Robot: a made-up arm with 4 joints.
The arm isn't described. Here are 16 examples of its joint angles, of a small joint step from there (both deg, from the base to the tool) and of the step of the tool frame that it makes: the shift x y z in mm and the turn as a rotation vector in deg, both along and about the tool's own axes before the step.
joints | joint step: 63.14 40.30 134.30 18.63 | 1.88 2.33 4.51 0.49
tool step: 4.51 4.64 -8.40 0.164 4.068 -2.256
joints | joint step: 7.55 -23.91 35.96 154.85 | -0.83 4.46 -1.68 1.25
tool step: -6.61 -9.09 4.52 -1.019 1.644 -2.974
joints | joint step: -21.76 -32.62 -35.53 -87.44 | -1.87 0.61 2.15 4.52
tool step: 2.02 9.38 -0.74 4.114 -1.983 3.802
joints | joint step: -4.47 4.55 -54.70 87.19 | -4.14 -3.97 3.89 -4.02
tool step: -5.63 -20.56 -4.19 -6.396 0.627 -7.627
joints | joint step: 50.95 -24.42 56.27 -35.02 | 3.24 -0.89 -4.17 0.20
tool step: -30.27 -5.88 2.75 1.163 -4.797 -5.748
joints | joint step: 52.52 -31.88 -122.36 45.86 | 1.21 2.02 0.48 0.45
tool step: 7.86 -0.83 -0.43 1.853 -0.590 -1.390
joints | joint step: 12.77 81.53 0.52 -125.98 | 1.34 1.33 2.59 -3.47
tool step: 1.85 -7.38 4.36 -4.512 -3.035 0.352
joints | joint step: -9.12 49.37 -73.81 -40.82 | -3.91 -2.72 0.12 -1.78
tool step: -6.20 9.39 -6.39 -3.484 3.870 0.078
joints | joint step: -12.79 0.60 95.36 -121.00 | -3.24 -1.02 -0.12 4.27
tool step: 22.08 2.83 -13.41 5.803 -1.961 1.957
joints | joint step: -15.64 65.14 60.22 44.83 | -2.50 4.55 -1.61 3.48
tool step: 5.15 -4.89 -7.23 0.810 3.080 3.302
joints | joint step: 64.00 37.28 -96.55 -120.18 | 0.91 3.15 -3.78 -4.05
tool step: -3.76 -2.43 -5.82 -1.218 2.876 -2.222
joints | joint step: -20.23 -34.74 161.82 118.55 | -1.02 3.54 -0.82 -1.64
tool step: 11.16 3.18 1.40 -2.019 -3.361 -1.140
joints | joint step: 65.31 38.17 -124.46 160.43 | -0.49 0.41 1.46 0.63
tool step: 1.48 1.95 -1.24 0.994 -1.784 -0.905
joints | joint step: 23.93 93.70 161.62 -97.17 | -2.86 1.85 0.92 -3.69
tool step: 8.25 -4.56 2.40 -7.081 0.102 1.976
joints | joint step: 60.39 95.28 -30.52 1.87 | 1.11 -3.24 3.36 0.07
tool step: 7.70 5.08 3.41 -2.272 2.942 -1.503
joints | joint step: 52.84 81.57 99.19 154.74 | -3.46 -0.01 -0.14 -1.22
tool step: 3.13 8.01 5.19 -1.999 1.836 -2.851
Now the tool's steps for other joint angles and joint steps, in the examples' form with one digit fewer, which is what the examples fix.
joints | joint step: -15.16 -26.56 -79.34 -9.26 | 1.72 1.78 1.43 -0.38
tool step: 9.3 -5.1 3.3 1.59 0.56 -0.08
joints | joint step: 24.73 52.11 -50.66 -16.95 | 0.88 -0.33 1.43 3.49
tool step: 3.1 1.5 0.7 2.85 0.46 0.90
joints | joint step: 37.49 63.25 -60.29 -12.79 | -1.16 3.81 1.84 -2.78
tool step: 1.1 -8.5 -1.1 1.01 2.32 2.78
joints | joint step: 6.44 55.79 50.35 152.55 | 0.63 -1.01 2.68 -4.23
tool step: 2.2 0.4 1.4 -3.58 -1.99 -1.05
